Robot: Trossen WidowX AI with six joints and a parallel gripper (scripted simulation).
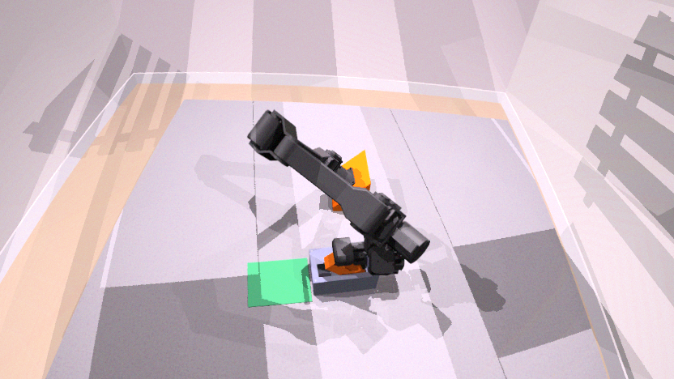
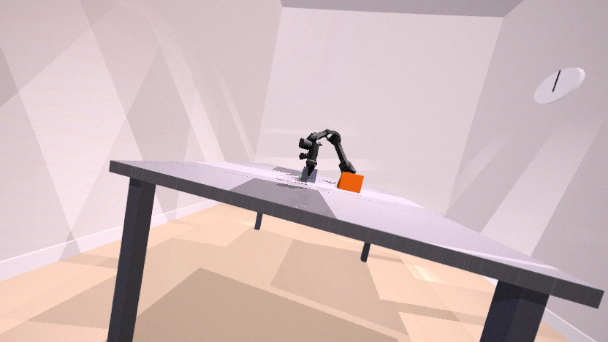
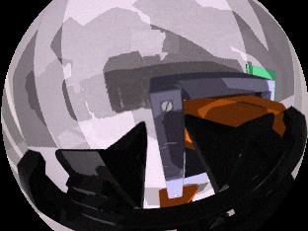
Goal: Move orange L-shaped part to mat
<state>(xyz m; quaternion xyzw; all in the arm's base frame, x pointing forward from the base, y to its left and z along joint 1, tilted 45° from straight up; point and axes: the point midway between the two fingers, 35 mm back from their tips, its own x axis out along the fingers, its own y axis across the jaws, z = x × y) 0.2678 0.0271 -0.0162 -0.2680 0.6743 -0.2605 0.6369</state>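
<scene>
Right now the orange L-shaped part is 50 mm to the right of my gripper tip and 10 mm above it. From my gripper tip the other things lie so: green mat: 220 mm to the right, 50 mm below.
</scene>
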